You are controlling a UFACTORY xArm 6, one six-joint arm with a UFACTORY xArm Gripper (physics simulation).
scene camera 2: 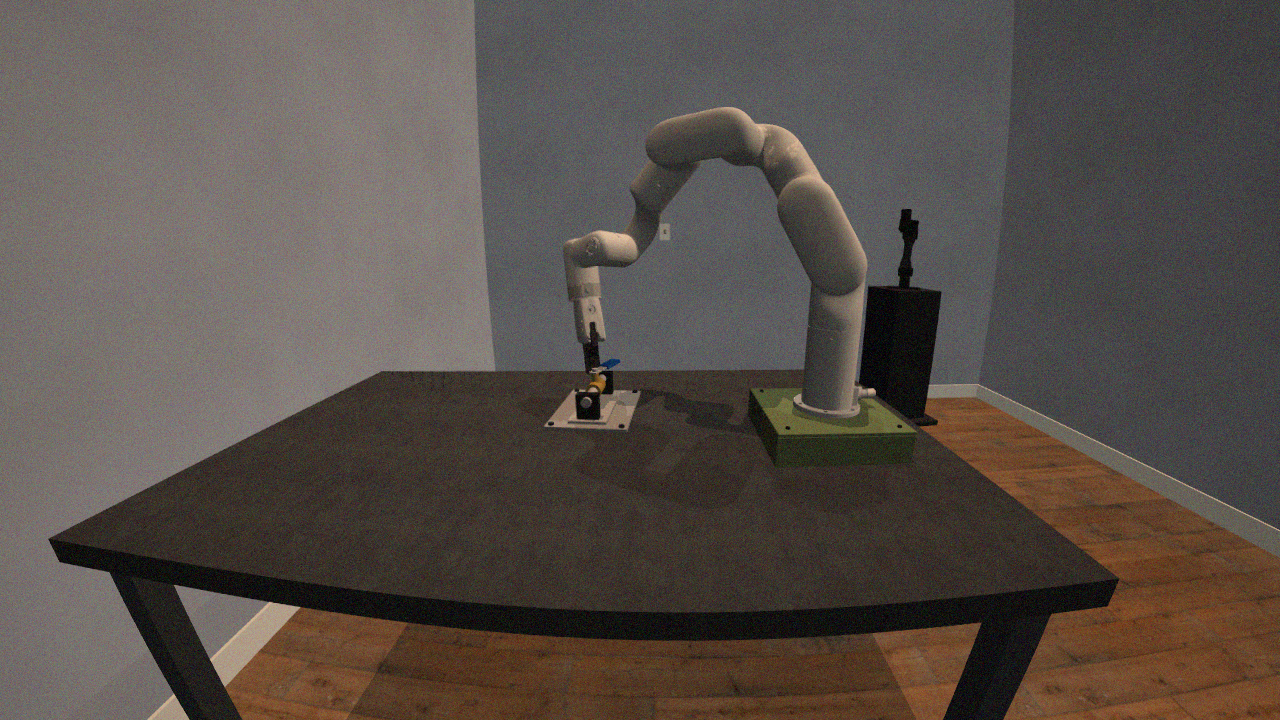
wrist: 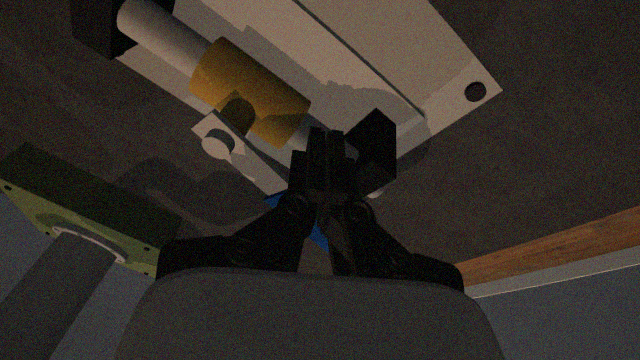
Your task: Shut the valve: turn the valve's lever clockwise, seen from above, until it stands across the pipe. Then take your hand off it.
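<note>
The valve's orange body (scene camera 2: 597, 385) (wrist: 247, 90) sits on a grey pipe (wrist: 165, 37) held between black blocks on a pale plate (scene camera 2: 626, 409) (wrist: 440, 65). The lever has a pale arm (wrist: 257, 172) and a blue handle (scene camera 2: 611, 364) (wrist: 320, 237). It stands at a slant to the pipe, much nearer along it than across it, with its handle toward the back right in the scene view. My gripper (scene camera 2: 591, 369) (wrist: 321, 149) is shut and empty, low beside the lever on the side away from the robot's base. The fingers hide part of the handle; contact is unclear.
A black block (wrist: 377, 145) stands close beside the fingertips in the wrist view. The robot's green base (scene camera 2: 841, 443) (wrist: 100, 215) stands at the right of the dark table (scene camera 2: 429, 501). A black pedestal (scene camera 2: 899, 344) with a small arm stands beyond the table.
</note>
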